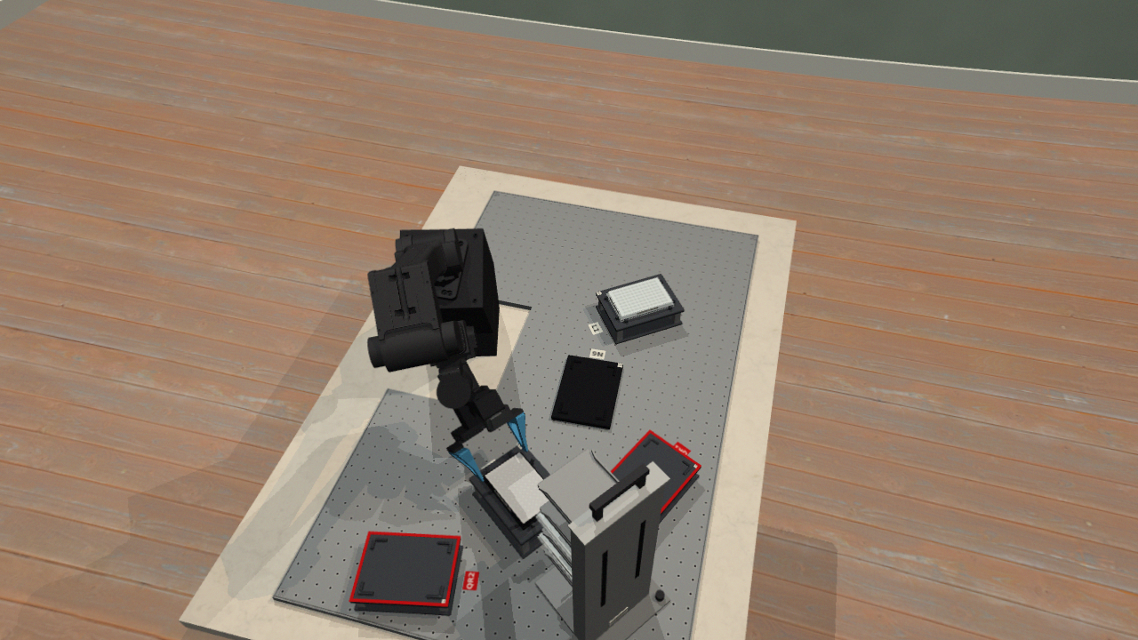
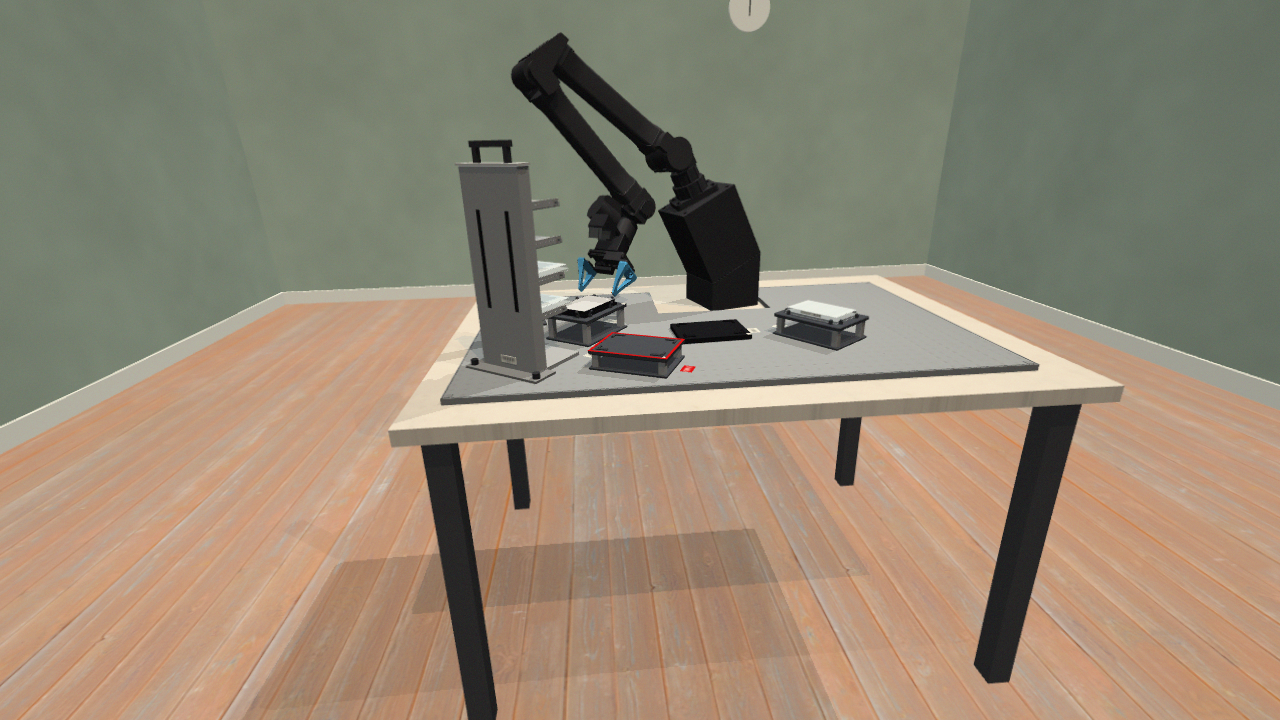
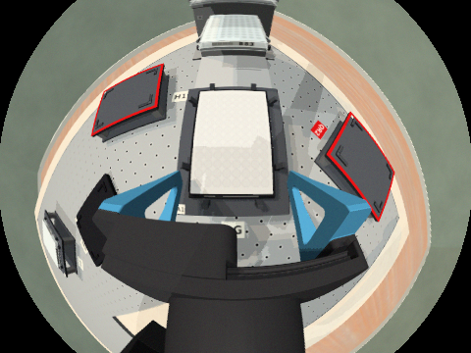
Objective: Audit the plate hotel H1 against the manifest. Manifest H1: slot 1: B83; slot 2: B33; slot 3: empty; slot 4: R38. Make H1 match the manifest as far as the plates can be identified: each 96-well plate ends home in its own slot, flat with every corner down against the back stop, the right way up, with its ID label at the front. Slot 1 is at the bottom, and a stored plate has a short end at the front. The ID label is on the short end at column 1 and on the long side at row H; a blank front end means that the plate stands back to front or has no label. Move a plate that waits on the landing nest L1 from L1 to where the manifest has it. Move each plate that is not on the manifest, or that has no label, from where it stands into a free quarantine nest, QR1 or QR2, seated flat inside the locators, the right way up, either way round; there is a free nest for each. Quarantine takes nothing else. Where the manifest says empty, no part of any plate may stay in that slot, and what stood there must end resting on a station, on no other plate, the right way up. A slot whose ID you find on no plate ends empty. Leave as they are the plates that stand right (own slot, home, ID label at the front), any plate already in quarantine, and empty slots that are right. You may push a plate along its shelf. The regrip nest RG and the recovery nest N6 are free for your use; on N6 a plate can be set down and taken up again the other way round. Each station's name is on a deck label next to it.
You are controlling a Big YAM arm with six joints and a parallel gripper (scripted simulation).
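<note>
Now: hand 4 cm short of the regrip nest RG, 4 cm above it and 3 cm to the left of it. From my hand the other things lie so: red-edged quarantine nest QR1 (27 cm ahead, 6 cm below, 4 cm to the left); H1 deck label (19 cm ahead, 9 cm below, 4 cm to the right); red-edged quarantine nest QR2 (19 cm to the right, 13 cm behind, 6 cm below).
</note>
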